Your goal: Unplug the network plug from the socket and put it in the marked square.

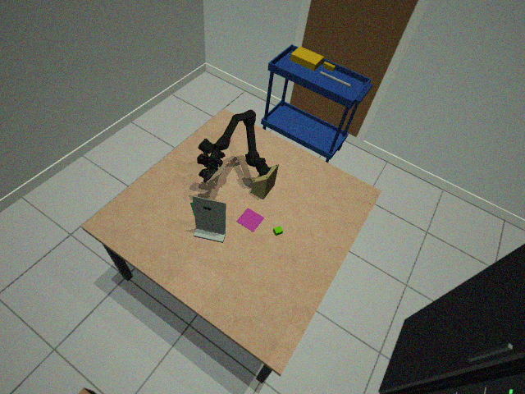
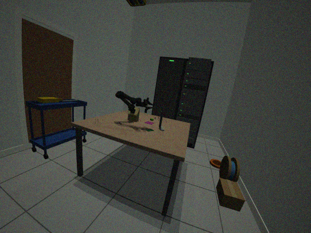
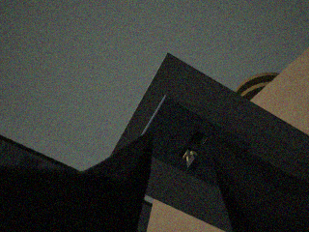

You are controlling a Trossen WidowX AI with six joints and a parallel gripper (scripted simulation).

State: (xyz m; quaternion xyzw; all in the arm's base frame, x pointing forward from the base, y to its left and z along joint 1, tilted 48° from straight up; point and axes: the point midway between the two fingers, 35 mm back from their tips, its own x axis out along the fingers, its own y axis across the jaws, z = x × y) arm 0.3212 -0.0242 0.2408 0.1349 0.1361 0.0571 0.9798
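Right now the network plug is 9 cm to the left of my gripper tip, 9 cm ahead of it and 6 cm below it. Also, from my gripper tip: magenta marked square (29 cm below, 24 cm to the left, 9 cm behind); then upright panel (15 cm below, 11 cm ahead, 9 cm to the left).
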